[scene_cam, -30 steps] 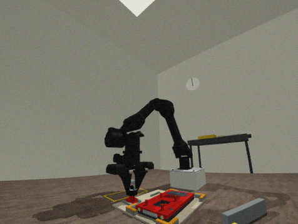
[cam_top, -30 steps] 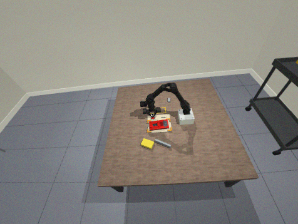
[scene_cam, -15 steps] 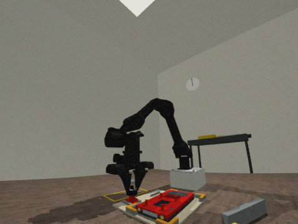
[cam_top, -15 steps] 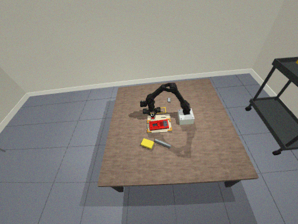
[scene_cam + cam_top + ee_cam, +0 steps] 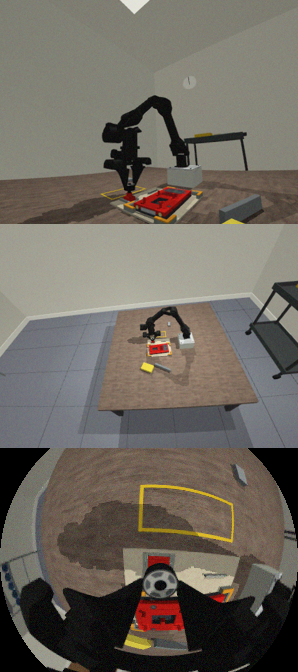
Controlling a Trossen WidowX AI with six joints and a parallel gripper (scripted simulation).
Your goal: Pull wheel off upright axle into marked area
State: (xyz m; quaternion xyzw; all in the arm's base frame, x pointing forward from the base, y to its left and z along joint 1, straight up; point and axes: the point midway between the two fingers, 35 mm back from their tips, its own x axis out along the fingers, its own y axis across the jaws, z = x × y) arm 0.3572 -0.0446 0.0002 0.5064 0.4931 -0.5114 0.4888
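Now: gripper tip 2 cm above the upright axle. The rest, counted from my gripper tip: yellow block 32 cm to the left, 7 cm ahead, 4 cm below; grey block 25 cm to the right, 22 cm behind, 4 cm below; black wheel right at my gripper tip.
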